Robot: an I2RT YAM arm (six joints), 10 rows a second.
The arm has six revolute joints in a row. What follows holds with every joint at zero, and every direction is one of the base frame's. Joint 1 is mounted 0.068 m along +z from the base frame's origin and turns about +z. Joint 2 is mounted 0.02 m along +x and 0.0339 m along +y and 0.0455 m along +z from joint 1 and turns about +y. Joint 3 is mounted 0.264 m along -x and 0.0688 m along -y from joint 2 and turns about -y. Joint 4 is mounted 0.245 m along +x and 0.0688 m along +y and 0.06 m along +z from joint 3 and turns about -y. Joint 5 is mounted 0.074 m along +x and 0.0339 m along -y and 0.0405 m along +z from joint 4 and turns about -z. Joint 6 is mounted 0.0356 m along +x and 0.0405 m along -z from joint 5 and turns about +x. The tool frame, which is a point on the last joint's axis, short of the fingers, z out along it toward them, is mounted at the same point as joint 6; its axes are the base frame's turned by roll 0, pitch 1.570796 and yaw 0 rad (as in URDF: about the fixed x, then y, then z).
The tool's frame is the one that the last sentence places.
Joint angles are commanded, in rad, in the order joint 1, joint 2, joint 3, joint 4, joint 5, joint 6. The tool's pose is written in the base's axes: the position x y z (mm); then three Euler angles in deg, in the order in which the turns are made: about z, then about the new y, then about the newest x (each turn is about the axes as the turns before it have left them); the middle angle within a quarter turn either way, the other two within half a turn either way. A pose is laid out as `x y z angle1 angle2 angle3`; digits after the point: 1 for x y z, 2 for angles.
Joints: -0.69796, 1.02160, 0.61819, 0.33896, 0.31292, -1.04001
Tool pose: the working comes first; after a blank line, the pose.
Where each joint sits with the arm in this pose, in the base's axes (m; each line is computed from the numbers above, not from the rounded line before):
joint 1: 0.0000 0.0000 0.0680
joint 2: 0.0371 0.0131 0.1135
joint 3: -0.1127 0.0490 0.3387
joint 4: 0.1222 -0.0583 0.2977
joint 5: 0.1590 -0.1334 0.3333
joint 6: 0.1759 -0.1618 0.2907
the tool: 0.1759 -0.1618 0.2907

175.9 -161.8 290.7 -149.92 29.21 -94.03
